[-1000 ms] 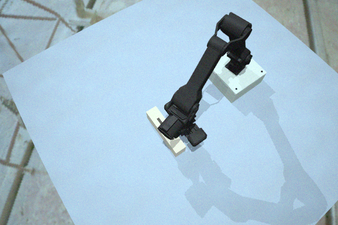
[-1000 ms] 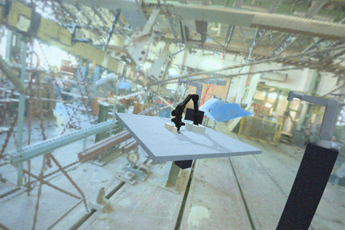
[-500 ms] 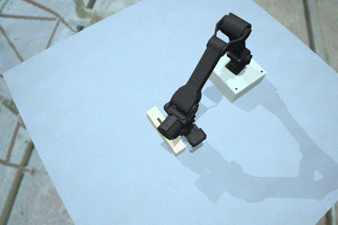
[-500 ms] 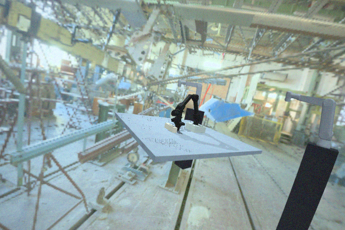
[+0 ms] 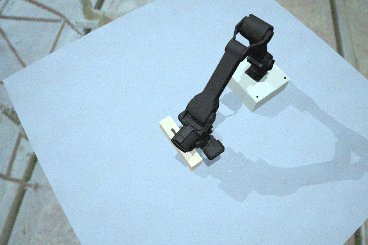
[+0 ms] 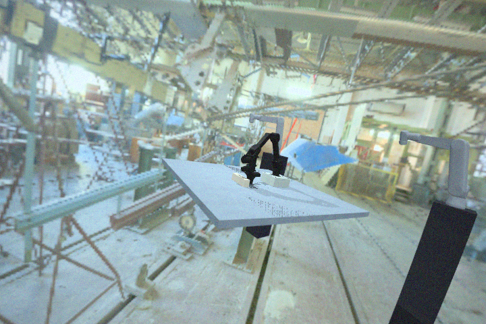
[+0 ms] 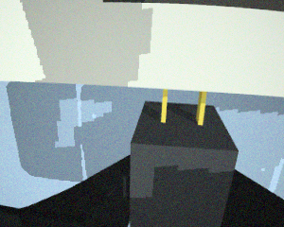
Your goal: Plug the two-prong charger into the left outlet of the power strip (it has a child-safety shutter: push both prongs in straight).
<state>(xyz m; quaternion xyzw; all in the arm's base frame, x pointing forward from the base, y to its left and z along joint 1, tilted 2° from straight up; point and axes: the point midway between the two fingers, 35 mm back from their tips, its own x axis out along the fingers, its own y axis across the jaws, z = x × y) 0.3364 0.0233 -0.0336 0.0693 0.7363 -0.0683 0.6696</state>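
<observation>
My gripper tip is 2 cm short of the dark grey charger and 1 cm below it.
</observation>
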